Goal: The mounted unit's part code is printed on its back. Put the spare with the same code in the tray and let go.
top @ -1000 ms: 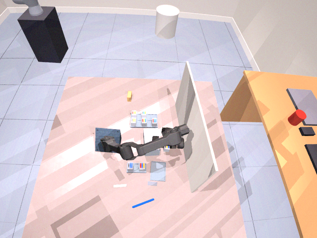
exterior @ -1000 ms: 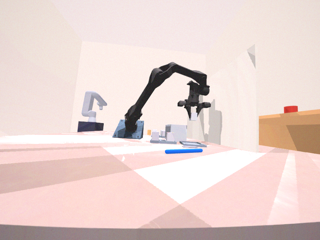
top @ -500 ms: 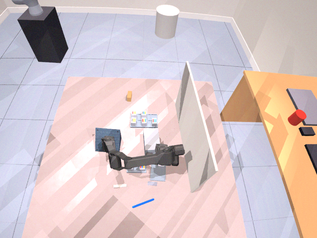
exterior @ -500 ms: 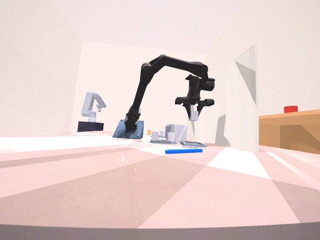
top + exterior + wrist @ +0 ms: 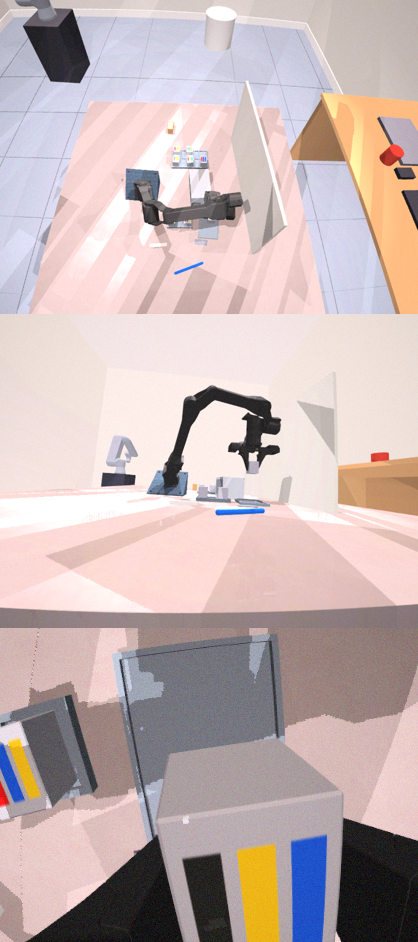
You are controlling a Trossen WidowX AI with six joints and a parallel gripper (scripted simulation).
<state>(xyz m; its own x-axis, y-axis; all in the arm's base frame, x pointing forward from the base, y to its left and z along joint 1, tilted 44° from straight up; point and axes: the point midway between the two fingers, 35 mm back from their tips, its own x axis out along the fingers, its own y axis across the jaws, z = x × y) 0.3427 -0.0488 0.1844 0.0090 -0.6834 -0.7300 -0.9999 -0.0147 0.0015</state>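
Right now my gripper tip is 120 mm above the grey tray. The rest, counted from my gripper tip: grey spare cube (20 mm above); small grey piece (40 mm behind, 80 mm to the right, 120 mm below); white mounted unit (60 mm behind, 190 mm to the left, 70 mm below).
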